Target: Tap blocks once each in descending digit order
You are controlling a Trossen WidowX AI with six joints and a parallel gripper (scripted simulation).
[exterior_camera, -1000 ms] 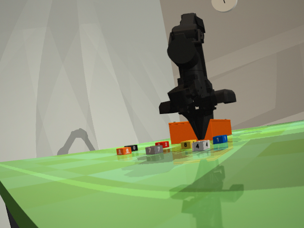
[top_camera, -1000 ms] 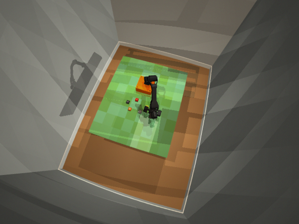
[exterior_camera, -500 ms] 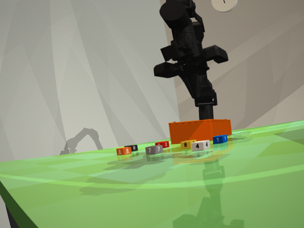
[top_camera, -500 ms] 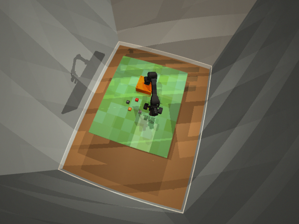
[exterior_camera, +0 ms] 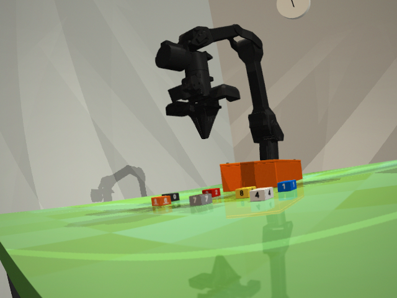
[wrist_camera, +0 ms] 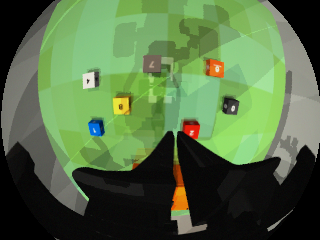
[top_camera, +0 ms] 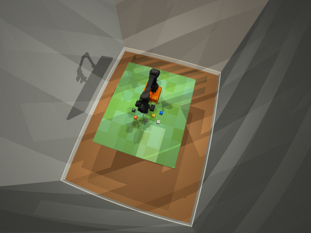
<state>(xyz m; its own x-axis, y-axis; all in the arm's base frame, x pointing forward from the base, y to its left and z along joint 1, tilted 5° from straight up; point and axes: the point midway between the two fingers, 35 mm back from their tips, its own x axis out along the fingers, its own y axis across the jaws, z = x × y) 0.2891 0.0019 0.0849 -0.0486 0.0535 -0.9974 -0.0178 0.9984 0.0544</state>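
The red block lies 60 mm behind my gripper tip, 60 mm to the right of it and 130 mm below it. Also, from my gripper tip: orange block: 70 mm ahead, 90 mm to the right, 130 mm below; yellow block marked 8: 10 mm behind, 90 mm to the left, 130 mm below; grey 7 block: 70 mm ahead, 30 mm to the left, 130 mm below.
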